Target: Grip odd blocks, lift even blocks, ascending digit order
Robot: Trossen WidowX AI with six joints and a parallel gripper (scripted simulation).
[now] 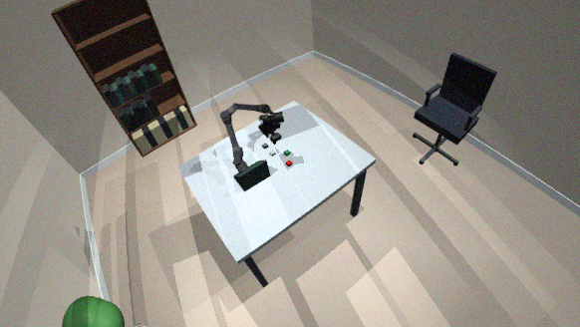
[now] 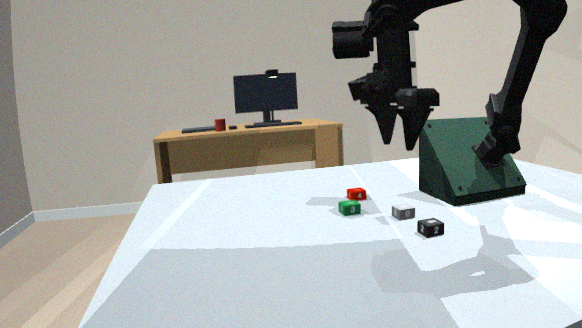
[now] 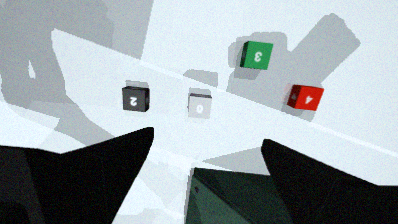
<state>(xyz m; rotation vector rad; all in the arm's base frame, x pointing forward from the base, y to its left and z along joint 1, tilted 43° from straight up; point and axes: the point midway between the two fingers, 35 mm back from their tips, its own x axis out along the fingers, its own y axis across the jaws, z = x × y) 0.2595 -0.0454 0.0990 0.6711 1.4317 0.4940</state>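
Now: gripper tip 12 cm above the grey block marked 0, 1 cm to the right of it and 1 cm past it. The rest, counted from my gripper tip: black block marked 2: 12 cm below, 10 cm to the left; red block marked 4: 15 cm to the right, 12 cm below, 1 cm ahead; green block marked 3: 12 cm below, 7 cm to the right, 6 cm ahead.
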